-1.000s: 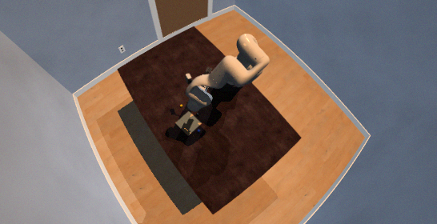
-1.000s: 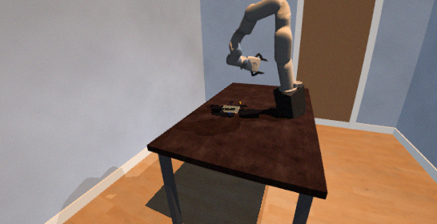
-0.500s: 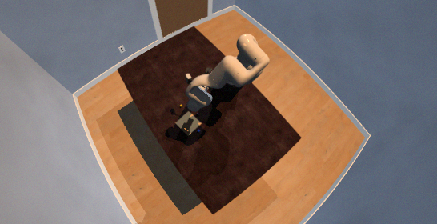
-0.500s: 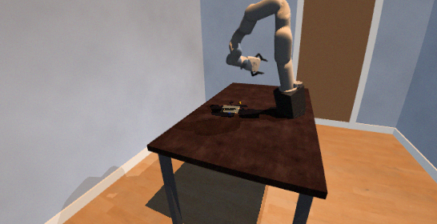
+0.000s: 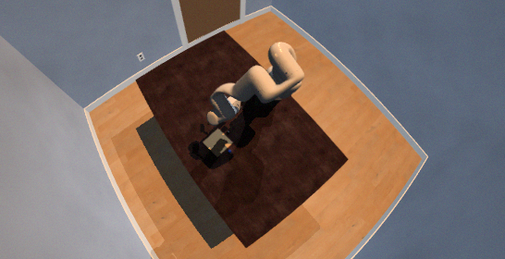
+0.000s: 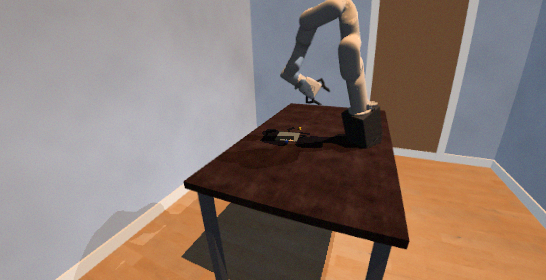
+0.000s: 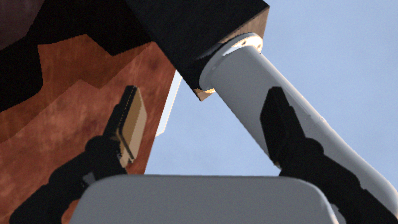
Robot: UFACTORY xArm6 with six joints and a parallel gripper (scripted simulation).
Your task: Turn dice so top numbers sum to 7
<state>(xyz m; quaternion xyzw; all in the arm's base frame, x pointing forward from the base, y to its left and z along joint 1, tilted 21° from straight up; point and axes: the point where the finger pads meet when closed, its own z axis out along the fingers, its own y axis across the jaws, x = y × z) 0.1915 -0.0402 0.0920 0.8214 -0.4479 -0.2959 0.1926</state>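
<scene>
Right now the yellow die is 18 cm ahead of my hand, 11 cm to the right of it and 26 cm below it. The rest, counted from my hand: mat: 21 cm ahead, 4 cm to the left, 26 cm below; blue die: 19 cm ahead, 13 cm to the left, 26 cm below; black die: 11 cm ahead, 2 cm to the left, 26 cm below.
</scene>
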